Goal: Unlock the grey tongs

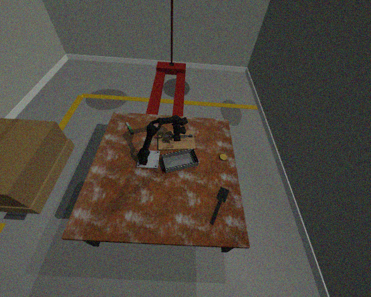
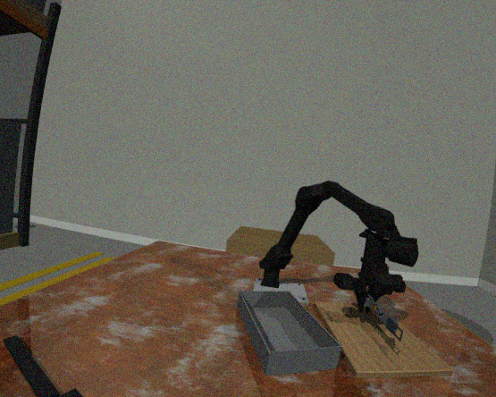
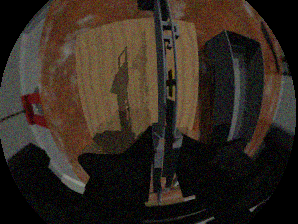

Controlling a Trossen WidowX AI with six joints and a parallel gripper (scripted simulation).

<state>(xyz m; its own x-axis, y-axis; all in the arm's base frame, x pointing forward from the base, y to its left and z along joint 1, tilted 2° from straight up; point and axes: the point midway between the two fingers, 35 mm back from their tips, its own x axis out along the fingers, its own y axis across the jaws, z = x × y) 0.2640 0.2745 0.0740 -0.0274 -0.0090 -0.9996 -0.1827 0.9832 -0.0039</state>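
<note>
The wooden board lies 6 cm below my gripper tip and 3 cm to the left of it. Round my gripper tip: yellow disc: 47 cm ahead, 11 cm to the right, 6 cm below; then grey roasting tin: 22 cm to the right, 6 cm ahead, 4 cm below; then black spatula: 56 cm to the right, 42 cm ahead, 6 cm below.
</note>
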